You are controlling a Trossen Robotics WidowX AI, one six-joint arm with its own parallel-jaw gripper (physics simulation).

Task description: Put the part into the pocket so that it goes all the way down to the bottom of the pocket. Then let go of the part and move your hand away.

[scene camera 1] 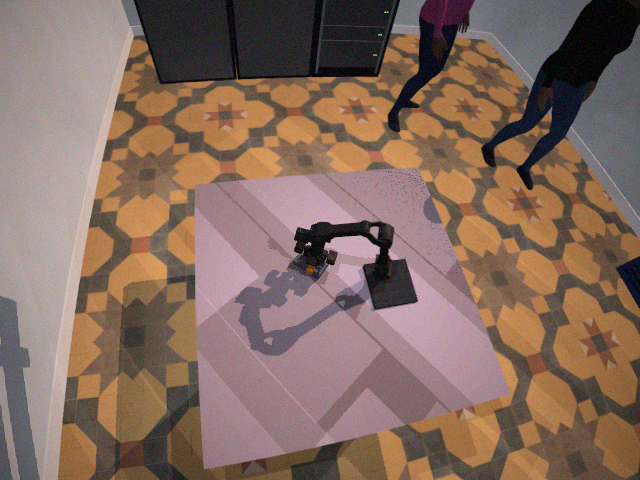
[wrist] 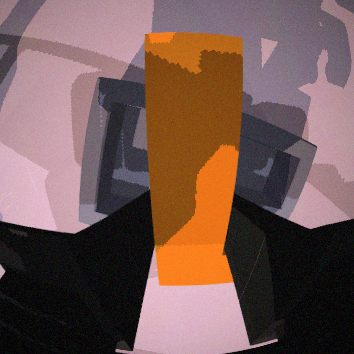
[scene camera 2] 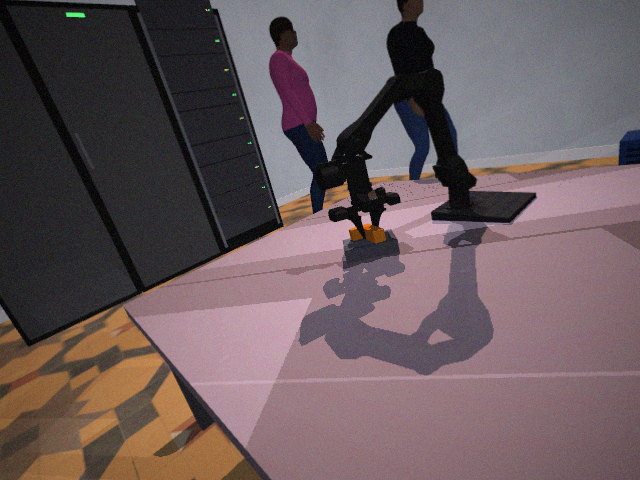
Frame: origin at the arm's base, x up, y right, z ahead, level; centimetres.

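Seen in the pictures: gripper, fingertip midpoint: [wrist: 186, 195] [scene camera 2: 370, 236]; arm's base at its link origin: [scene camera 1: 380, 273] [scene camera 2: 459, 205].
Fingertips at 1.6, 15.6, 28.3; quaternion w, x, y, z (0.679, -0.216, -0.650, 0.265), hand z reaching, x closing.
Offsets run from my fingertips to a thing's top centre, as dx, dy, dz. Level surfaces: height alone.
The orange part {+3.6, -0.1, +2.0} [scene camera 1: 310, 269] [scene camera 2: 376, 236] [wrist: 192, 125] is held between the fingers of my gripper [scene camera 1: 312, 261] [scene camera 2: 369, 230] [wrist: 186, 195], which is shut on it. The dark grey block with the pocket {-0.4, +0.3, +0.9} [scene camera 1: 320, 271] [scene camera 2: 371, 253] [wrist: 90, 175] stands on the table beneath. In the wrist view the part crosses over the middle of the block, and open stretches of the pocket show to its left and right. In scene camera 2 the part stands out above the block's rim. Its underside and the middle of the pocket are hidden, so I cannot tell whether they touch.
The arm's square black base [scene camera 1: 395, 294] [scene camera 2: 488, 206] stands on the pinkish table {dx -4.0} [scene camera 1: 258, 413] [scene camera 2: 465, 413], to the right of the block. The arm's shadow falls across the table. Dark cabinets [scene camera 1: 273, 36] [scene camera 2: 77, 129] and two people stand beyond the table.
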